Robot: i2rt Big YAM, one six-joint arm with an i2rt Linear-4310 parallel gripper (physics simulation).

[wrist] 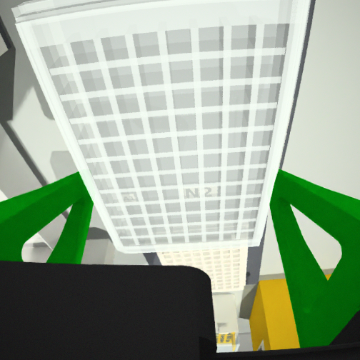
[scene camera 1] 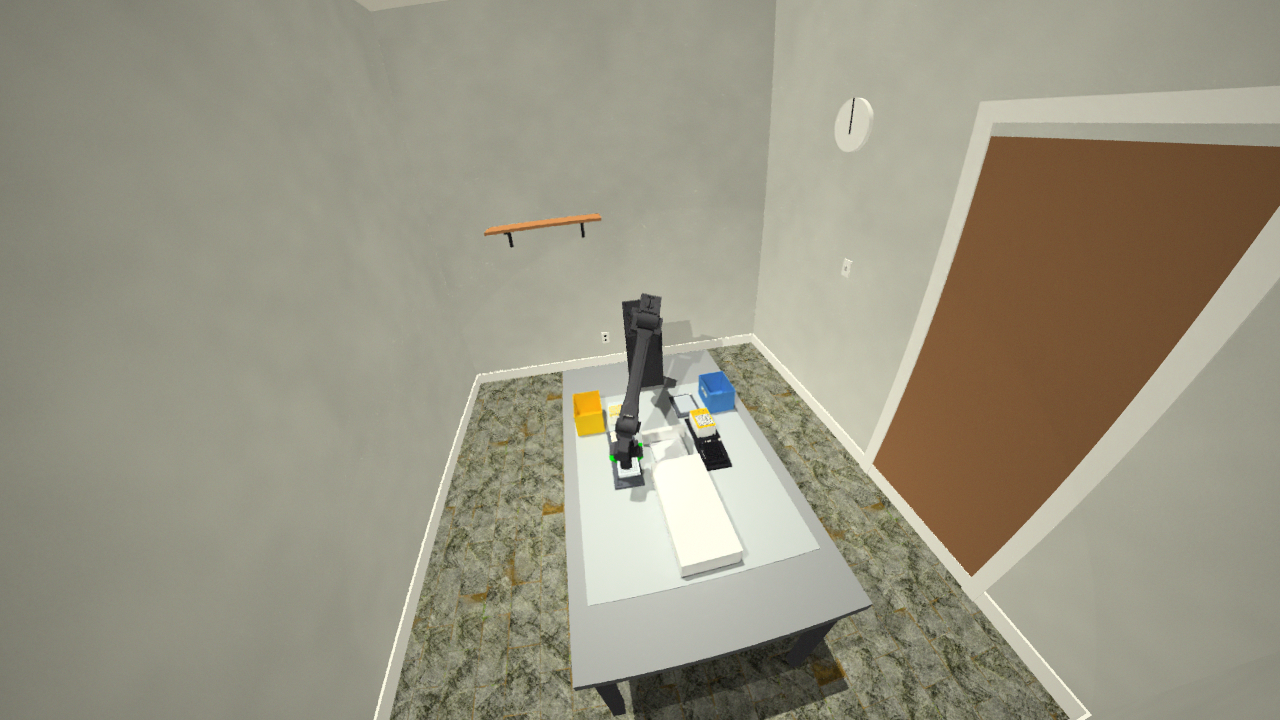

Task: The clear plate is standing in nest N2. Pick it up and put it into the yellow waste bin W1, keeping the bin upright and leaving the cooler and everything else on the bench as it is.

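Note:
The clear plate is a gridded, see-through plate that fills much of the wrist view. My gripper is shut on its two long sides with green fingers. The plate is raised over nest N2, a dark base whose mirrored label shows through the plate in the wrist view. How high the plate hangs is hard to tell. The yellow waste bin W1 stands upright, open at the top, at the bench's left edge in the scene view.
A cream plate sits past the clear plate's far end. A long white block lies right of the nest. A yellow-topped box, a black base and a blue bin stand farther right on the bench.

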